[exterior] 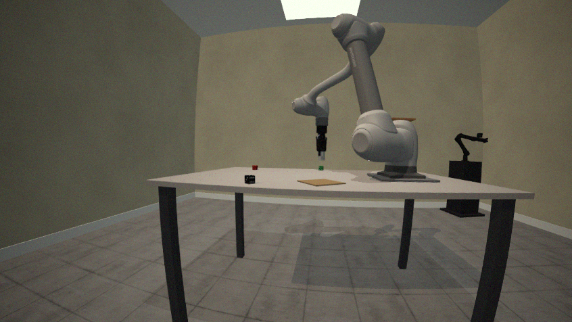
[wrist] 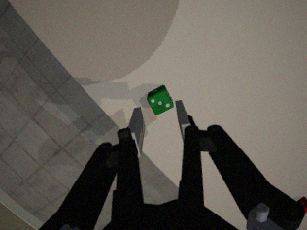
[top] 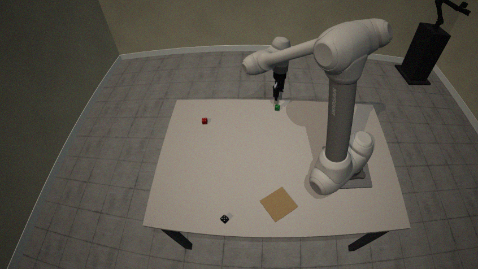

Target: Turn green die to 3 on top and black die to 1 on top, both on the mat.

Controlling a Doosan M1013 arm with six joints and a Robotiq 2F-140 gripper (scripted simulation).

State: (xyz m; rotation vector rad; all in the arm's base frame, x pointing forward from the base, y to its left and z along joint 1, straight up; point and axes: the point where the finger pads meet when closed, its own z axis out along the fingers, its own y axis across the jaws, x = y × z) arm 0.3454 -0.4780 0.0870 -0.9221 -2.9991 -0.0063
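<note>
Now: hand 90 mm above the green die. Round my hand: red die (460 mm ahead, 90 mm below, 70 mm to the left); black die (710 mm to the left, 350 mm ahead, 90 mm below); tan mat (640 mm to the left, 100 mm below, 80 mm ahead).
</note>
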